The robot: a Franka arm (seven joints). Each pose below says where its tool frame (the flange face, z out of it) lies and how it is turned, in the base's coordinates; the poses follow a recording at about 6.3 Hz.
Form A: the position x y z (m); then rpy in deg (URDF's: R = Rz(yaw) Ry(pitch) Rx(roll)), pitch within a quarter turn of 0, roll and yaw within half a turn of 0.
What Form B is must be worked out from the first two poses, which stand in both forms.
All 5 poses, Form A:
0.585, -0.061, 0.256, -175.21, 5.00, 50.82
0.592, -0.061, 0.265, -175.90, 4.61, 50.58
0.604, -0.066, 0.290, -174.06, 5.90, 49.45
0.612, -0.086, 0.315, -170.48, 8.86, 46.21
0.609, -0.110, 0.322, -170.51, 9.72, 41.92
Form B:
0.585, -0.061, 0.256, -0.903, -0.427, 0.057, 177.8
0.592, -0.061, 0.265, -0.904, -0.425, 0.052, 178.3
0.604, -0.066, 0.290, -0.907, -0.415, 0.068, 177.1
0.612, -0.086, 0.315, -0.917, -0.384, 0.103, 174.7
0.609, -0.110, 0.322, -0.931, -0.349, 0.108, 174.6

